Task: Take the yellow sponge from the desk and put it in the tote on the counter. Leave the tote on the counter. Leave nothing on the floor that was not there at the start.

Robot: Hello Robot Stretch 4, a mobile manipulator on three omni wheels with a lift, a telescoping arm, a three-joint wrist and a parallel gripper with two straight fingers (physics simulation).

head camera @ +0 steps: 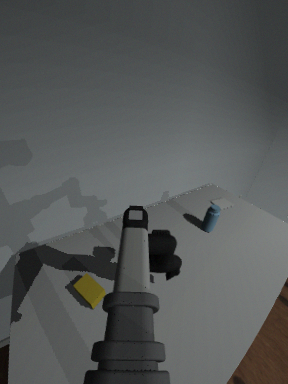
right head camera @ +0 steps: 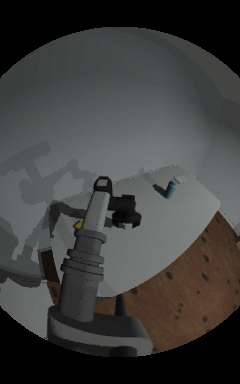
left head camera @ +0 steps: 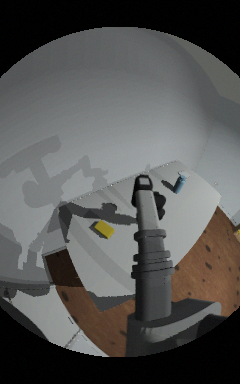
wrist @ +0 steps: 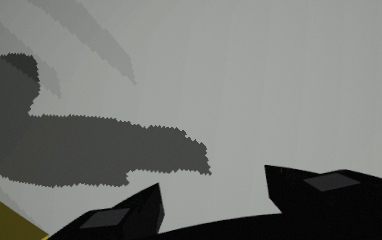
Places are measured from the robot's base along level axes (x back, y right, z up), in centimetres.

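Pixels of known places: gripper, fingertip midpoint: [head camera: 155, 277] [right head camera: 124, 225] [wrist: 214, 190].
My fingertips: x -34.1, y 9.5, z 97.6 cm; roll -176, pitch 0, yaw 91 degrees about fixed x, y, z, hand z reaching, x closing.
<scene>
Ahead of a thing's pixels: the offset from my fingertips to its top centre. "*": to the spot under its first point. Level surfaces: height alone.
The yellow sponge {dx +4.0, dy -24.6, dz -1.0 cm} [head camera: 90, 290] [left head camera: 104, 229] [right head camera: 78, 224] lies on the white desk {dz -5.5 cm} [head camera: 200, 280] [left head camera: 110, 265] [right head camera: 150, 250], left of the arm; the arm hides most of it in the right head camera view. In the wrist view a corner of the sponge [wrist: 17, 225] shows at the lower left, outside the fingers. My gripper [wrist: 214, 190] is open and empty above the desk, to the right of the sponge; in the head camera views the arm partly hides it. The tote and the counter do not show in any view.
A blue bottle {dx -31.5, dy +34.1, dz +11.0 cm} [head camera: 211, 219] [left head camera: 179, 184] [right head camera: 171, 190] stands toward the desk's far right, near a flat pale square {* dx -56.9, dy +56.9, dz -4.6 cm} [head camera: 222, 203] [left head camera: 183, 174] [right head camera: 181, 179]. A grey wall [head camera: 150, 100] rises behind the desk. Brown floor {dz -100.5 cm} [left head camera: 210, 265] [right head camera: 185, 285] shows beyond the desk's edges.
</scene>
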